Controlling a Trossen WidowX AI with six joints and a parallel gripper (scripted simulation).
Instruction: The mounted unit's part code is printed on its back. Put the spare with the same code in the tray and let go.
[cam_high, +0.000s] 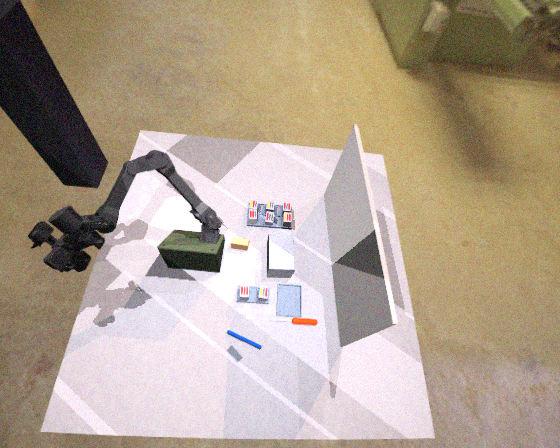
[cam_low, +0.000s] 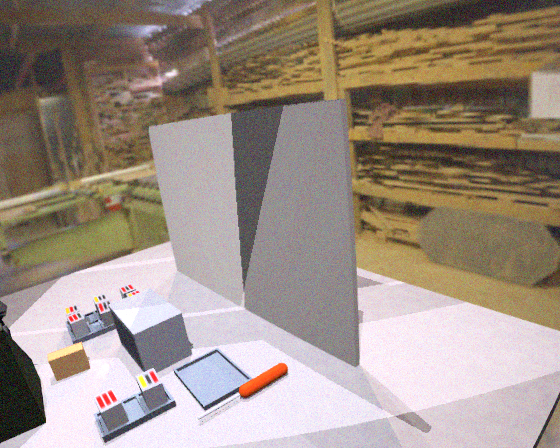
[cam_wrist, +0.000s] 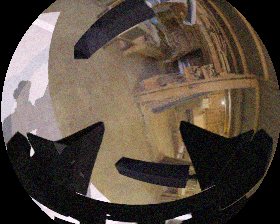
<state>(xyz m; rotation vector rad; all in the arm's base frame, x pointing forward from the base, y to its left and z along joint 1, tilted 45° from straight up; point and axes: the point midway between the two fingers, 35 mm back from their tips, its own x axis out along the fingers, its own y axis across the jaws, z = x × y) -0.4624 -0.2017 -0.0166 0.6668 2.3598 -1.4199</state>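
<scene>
Right now the spare is 64 cm ahead of my gripper tip, 1 cm to the right of it and 20 cm below it. From my gripper tip the other things lie so: tan block: 61 cm ahead, 20 cm to the left, 21 cm below; then holder: 68 cm ahead, 1 cm to the right, 23 cm below; then blue pen: 66 cm ahead, 18 cm to the right, 23 cm below.
</scene>
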